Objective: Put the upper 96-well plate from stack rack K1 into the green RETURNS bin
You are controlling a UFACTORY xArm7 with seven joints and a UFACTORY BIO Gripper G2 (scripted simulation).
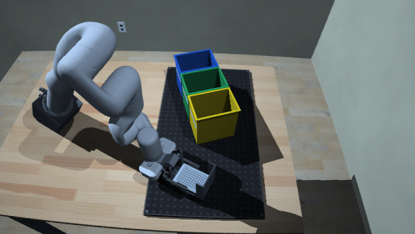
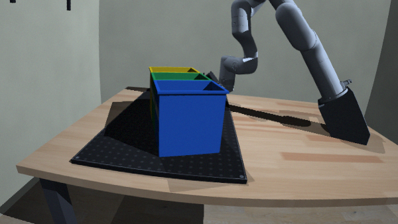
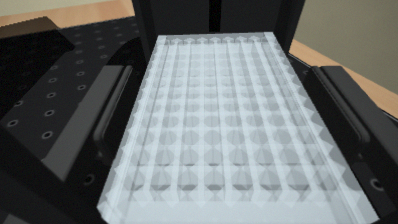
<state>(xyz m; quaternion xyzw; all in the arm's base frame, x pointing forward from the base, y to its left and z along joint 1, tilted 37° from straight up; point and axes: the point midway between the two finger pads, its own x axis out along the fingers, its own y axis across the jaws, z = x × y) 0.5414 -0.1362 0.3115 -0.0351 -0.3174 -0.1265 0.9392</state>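
My hand is 1 cm short of the green bin, 38 cm to the right of it and 4 cm below it. The rest, counted from my hand: 96-well plate (2 cm ahead, 1 cm to the right, 1 cm below); blue bin (5 cm behind, 50 cm to the left, 4 cm above); yellow bin (6 cm ahead, 26 cm to the left, 4 cm above).
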